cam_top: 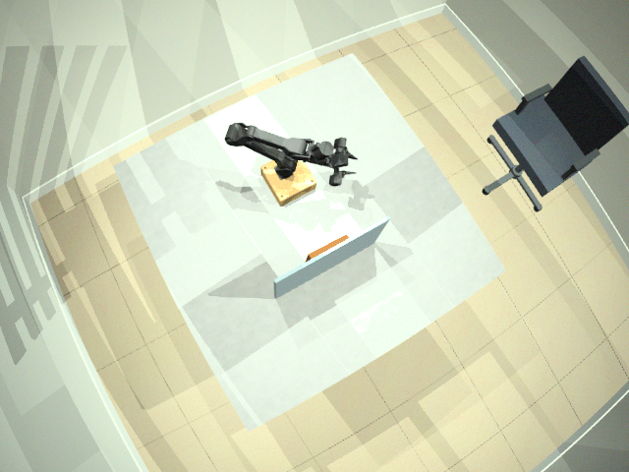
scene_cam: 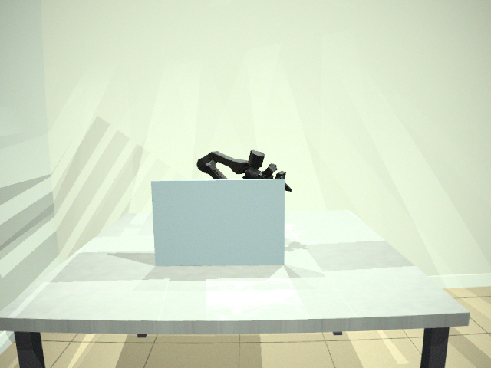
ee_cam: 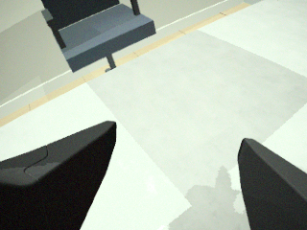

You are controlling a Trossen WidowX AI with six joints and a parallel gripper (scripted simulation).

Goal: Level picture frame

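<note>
My gripper tip is 260 mm to the left of the picture frame, 250 mm short of it and 50 mm above it. From my gripper tip the other things lie so: wall panel 260 mm to the right, 260 mm ahead, 60 mm below.
</note>
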